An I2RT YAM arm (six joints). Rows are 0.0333 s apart.
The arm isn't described. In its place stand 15 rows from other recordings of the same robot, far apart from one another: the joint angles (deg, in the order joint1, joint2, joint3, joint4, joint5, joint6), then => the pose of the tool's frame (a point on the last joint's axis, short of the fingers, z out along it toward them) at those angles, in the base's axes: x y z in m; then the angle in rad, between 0 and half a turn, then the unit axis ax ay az.
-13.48 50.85 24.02 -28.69 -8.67 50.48 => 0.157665, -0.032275, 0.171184, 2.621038, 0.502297, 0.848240, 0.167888
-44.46 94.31 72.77 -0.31 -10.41 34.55 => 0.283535, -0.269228, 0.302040, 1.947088, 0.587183, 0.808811, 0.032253
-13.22 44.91 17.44 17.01 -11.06 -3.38 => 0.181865, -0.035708, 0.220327, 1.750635, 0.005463, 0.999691, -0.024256
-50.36 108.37 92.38 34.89 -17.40 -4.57 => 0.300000, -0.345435, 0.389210, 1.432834, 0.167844, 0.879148, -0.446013
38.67 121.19 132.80 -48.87 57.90 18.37 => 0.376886, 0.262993, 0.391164, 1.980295, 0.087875, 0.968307, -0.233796
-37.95 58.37 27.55 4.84 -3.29 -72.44 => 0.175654, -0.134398, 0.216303, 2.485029, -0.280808, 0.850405, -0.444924
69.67 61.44 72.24 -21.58 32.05 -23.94 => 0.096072, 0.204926, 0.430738, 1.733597, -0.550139, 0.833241, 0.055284
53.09 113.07 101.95 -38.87 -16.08 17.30 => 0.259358, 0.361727, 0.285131, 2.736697, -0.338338, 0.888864, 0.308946
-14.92 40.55 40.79 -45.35 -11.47 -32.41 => 0.138065, -0.029462, 0.269013, 2.351152, -0.192353, 0.978565, -0.073561
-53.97 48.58 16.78 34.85 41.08 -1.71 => 0.090416, -0.164080, 0.238725, 2.121653, 0.587039, 0.534300, -0.608201
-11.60 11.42 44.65 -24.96 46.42 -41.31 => 0.024983, -0.031455, 0.364395, 2.077280, 0.155406, 0.763174, -0.627228
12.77 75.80 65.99 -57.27 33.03 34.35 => 0.245493, 0.035743, 0.291167, 2.561562, 0.241473, 0.952210, -0.187047
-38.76 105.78 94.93 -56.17 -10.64 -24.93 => 0.305309, -0.236694, 0.280022, 2.705291, 0.101548, 0.994433, -0.028131
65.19 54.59 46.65 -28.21 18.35 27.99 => 0.096196, 0.181384, 0.290665, 2.295626, -0.232834, 0.940101, 0.248993
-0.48 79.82 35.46 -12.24 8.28 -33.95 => 0.250532, -0.007226, 0.153759, 2.629401, -0.263818, 0.951880, -0.155962
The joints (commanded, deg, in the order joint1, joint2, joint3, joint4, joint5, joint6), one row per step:
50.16, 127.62, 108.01, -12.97, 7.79, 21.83
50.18, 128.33, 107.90, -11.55, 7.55, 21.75
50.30, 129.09, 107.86, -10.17, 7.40, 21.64
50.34, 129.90, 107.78, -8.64, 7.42, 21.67
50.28, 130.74, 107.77, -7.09, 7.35, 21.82
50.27, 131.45, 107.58, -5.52, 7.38, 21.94
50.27, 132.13, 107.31, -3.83, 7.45, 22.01
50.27, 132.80, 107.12, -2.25, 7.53, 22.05
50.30, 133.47, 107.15, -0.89, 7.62, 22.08
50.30, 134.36, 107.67, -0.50, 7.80, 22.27
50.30, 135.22, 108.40, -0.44, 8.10, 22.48
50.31, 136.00, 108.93, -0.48, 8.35, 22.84
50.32, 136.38, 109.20, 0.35, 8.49, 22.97
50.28, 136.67, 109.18, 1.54, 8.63, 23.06
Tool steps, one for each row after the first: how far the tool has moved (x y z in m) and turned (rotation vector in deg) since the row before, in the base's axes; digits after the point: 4 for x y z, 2 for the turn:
0.0015, 0.0024, -0.0046, 0.49, -0.33, 0.27
0.0009, 0.0030, -0.0048, 0.43, -0.37, 0.30
0.0016, 0.0025, -0.0052, 0.51, -0.40, 0.01
0.0023, 0.0020, -0.0051, 0.66, -0.33, -0.07
0.0016, 0.0018, -0.0049, 0.58, -0.37, -0.10
0.0015, 0.0017, -0.0050, 0.59, -0.46, -0.09
0.0014, 0.0016, -0.0046, 0.56, -0.47, -0.09
0.0013, 0.0019, -0.0036, 0.55, -0.47, -0.06
0.0017, 0.0019, -0.0044, 0.09, 0.04, -0.25
0.0018, 0.0019, -0.0035, 0.00, 0.06, -0.36
0.0013, 0.0015, -0.0041, -0.05, 0.31, -0.38
0.0011, 0.0013, -0.0005, 0.60, -0.43, -0.17
0.0012, 0.0007, -0.0008, 0.70, -0.56, -0.20

